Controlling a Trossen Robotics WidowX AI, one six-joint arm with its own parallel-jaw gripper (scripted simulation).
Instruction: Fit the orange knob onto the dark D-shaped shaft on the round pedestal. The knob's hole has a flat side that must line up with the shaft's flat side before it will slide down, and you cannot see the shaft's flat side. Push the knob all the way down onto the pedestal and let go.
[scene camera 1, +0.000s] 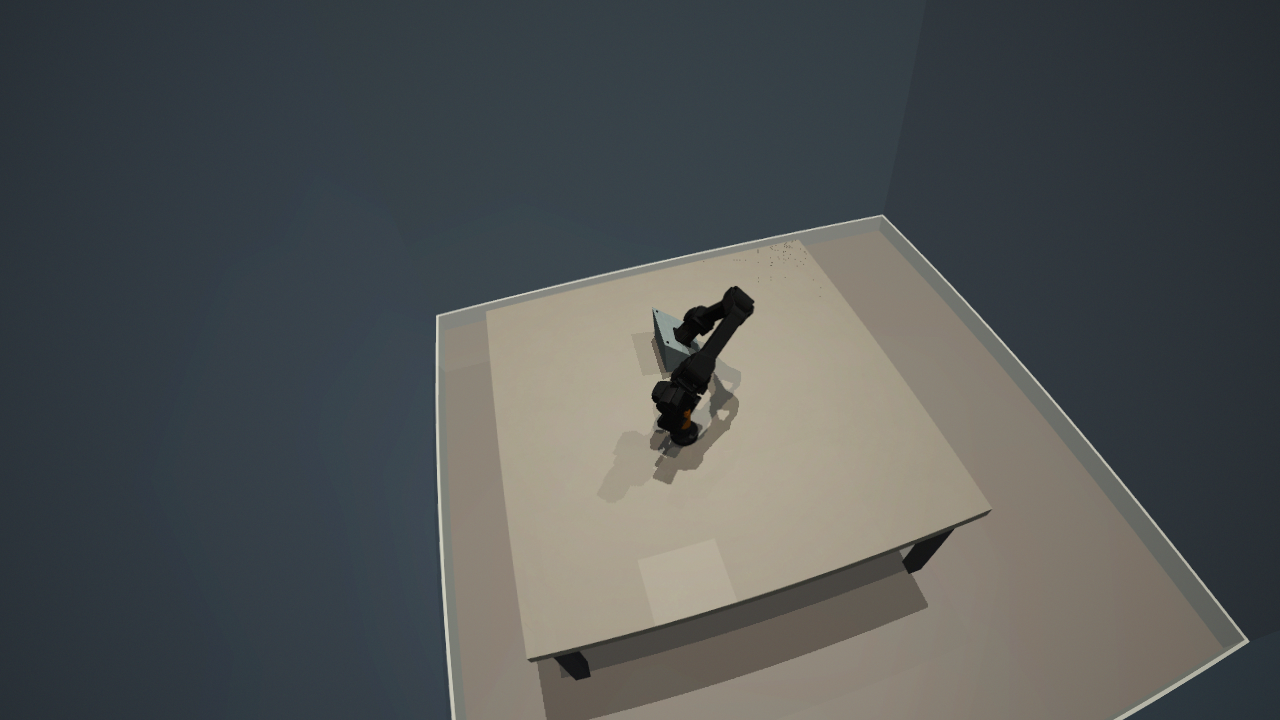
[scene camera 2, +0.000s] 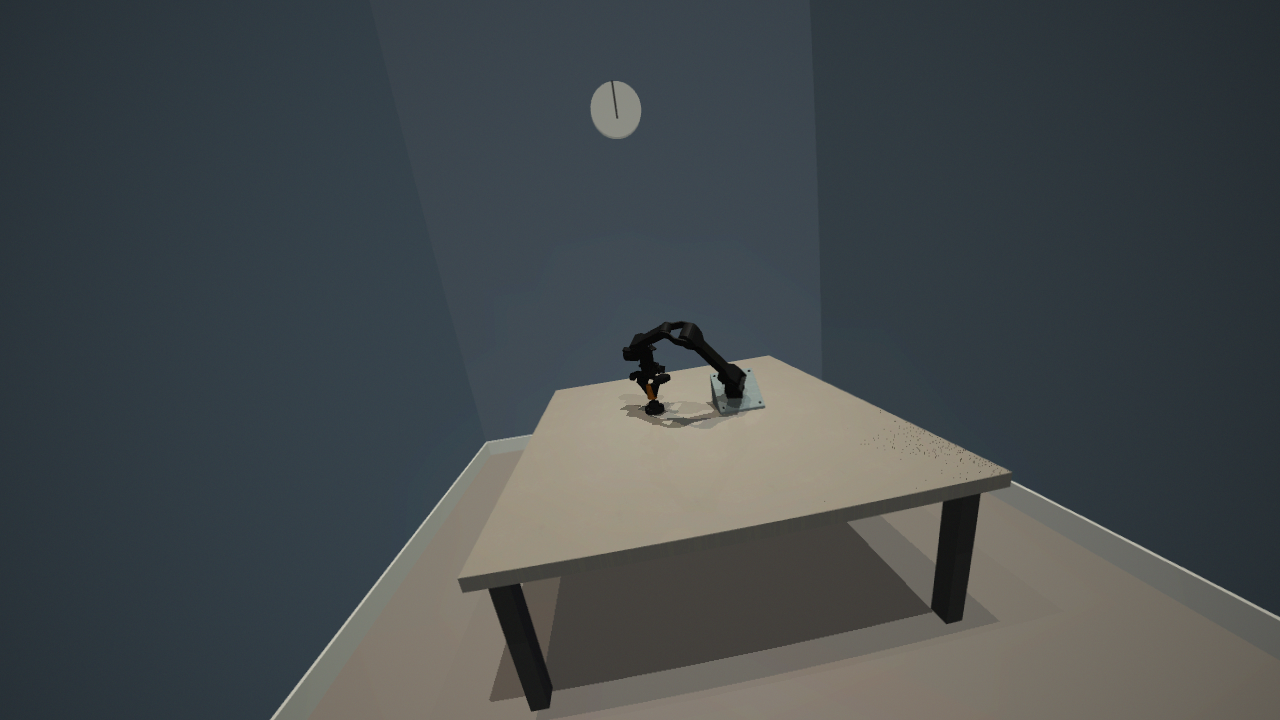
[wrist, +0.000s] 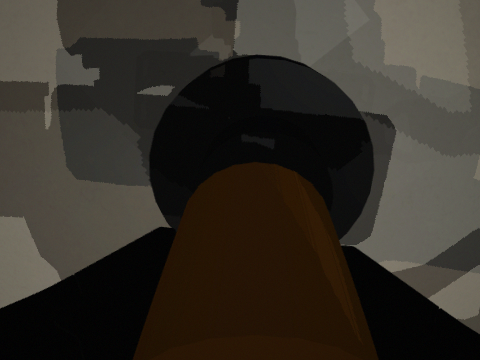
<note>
My gripper (scene camera 1: 683, 421) holds an orange knob. Further things: a dark round pedestal (wrist: 252, 109).
My gripper is seen too in scene camera 2 (scene camera 2: 652, 396) and in the wrist view (wrist: 255, 253).
</note>
